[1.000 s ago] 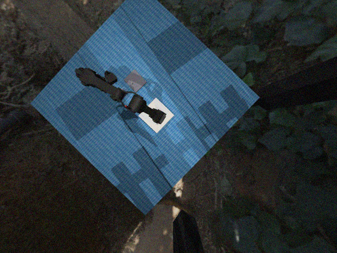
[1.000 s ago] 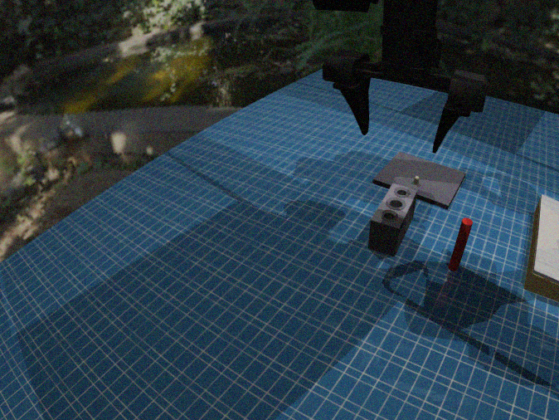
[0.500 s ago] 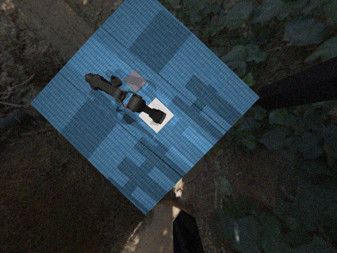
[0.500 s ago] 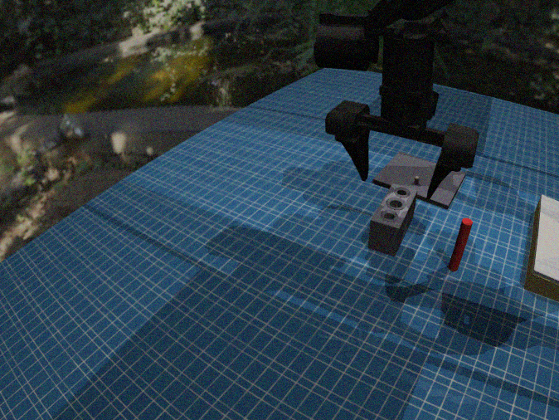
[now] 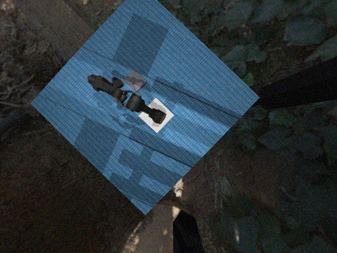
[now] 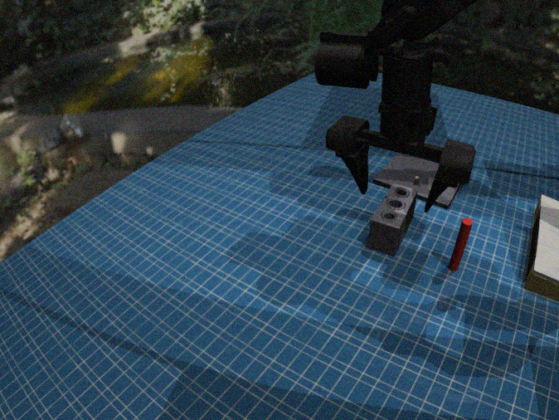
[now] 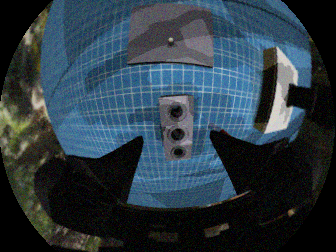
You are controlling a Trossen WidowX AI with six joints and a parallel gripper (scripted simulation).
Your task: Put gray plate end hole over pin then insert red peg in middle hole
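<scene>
Right now my gripper tip is 20 mm above the gray plate. Also, from my gripper tip: dark square base (140 mm to the right, 50 mm below, 20 mm behind); then red peg (100 mm behind, 40 mm to the left, 10 mm below).
</scene>
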